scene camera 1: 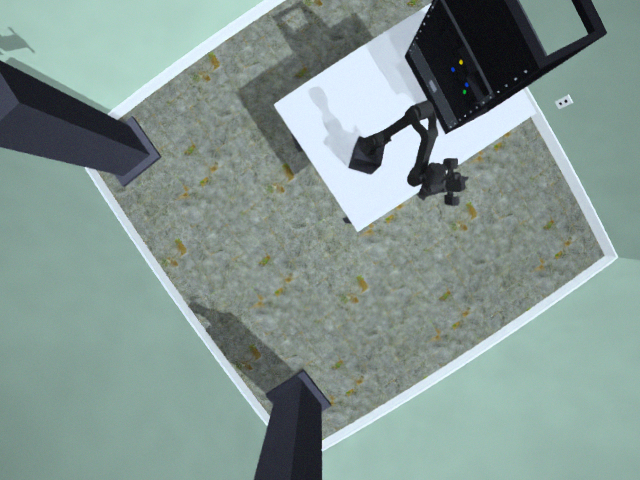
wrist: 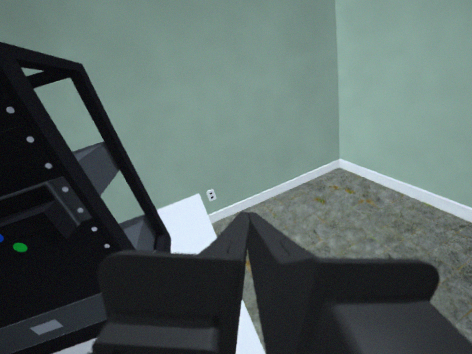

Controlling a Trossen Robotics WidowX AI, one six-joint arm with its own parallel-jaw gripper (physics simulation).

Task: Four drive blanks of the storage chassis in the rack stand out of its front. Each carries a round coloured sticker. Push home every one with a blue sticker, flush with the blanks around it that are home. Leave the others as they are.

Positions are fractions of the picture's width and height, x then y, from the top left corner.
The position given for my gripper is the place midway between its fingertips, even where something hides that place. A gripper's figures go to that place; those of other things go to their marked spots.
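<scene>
My gripper (scene camera 1: 0.73, 0.37) is 115 cm from the lens, and a black rack (scene camera 1: 0.80, 0.12) is 122 cm from the lens.
</scene>
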